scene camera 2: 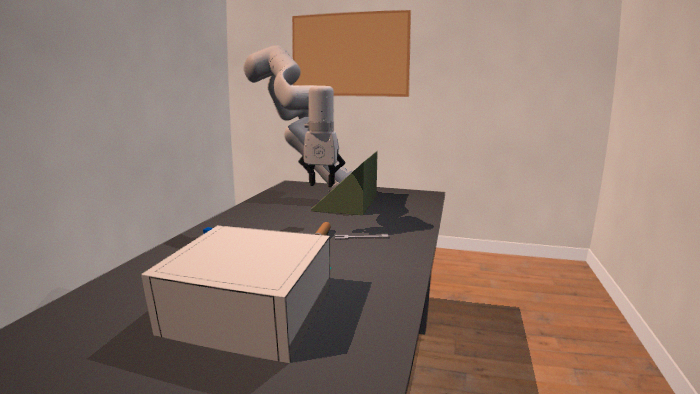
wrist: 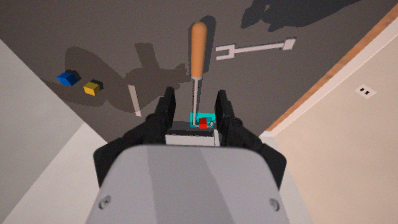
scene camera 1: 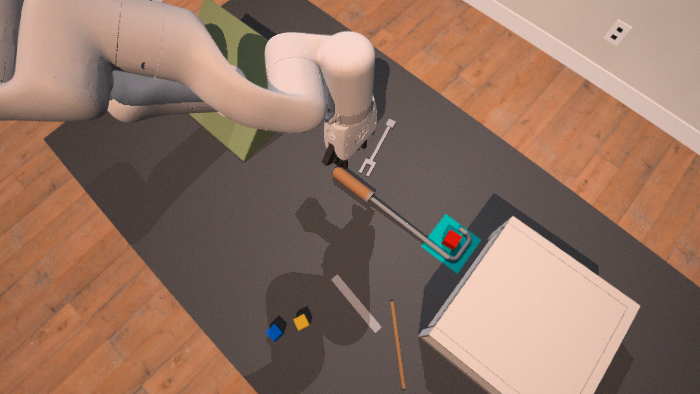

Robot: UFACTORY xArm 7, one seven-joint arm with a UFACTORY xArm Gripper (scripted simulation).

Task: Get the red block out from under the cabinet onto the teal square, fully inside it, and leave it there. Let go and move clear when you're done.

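Note:
Through scene camera 1 I see a teal square (scene camera 1: pixel 446 224) and, in the same view, my gripper (scene camera 1: pixel 350 154). Scene camera 2 shows me the gripper (scene camera 2: pixel 321 185). In the wrist view, too, I can see my gripper (wrist: pixel 195 97).

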